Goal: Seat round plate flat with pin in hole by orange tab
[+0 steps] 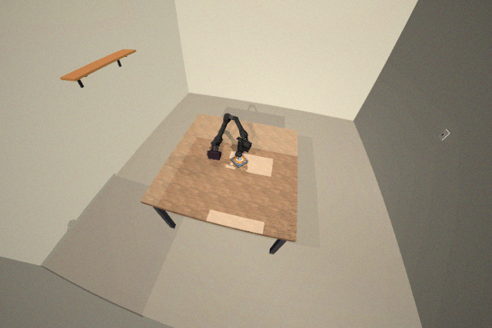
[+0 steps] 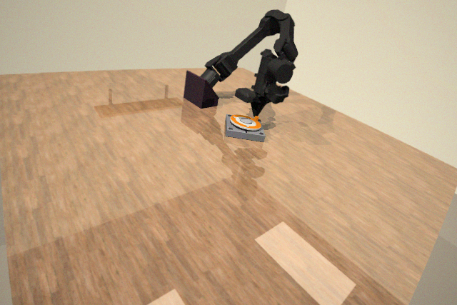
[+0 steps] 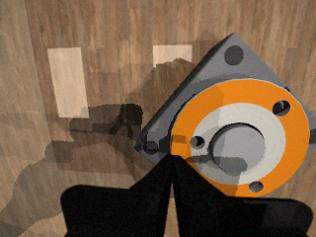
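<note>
Right now my gripper tip is 30 mm to the left of the round plate and 10 mm short of it. The rest, counted from my gripper tip: square grey base: 50 mm to the right, 20 mm below.
</note>
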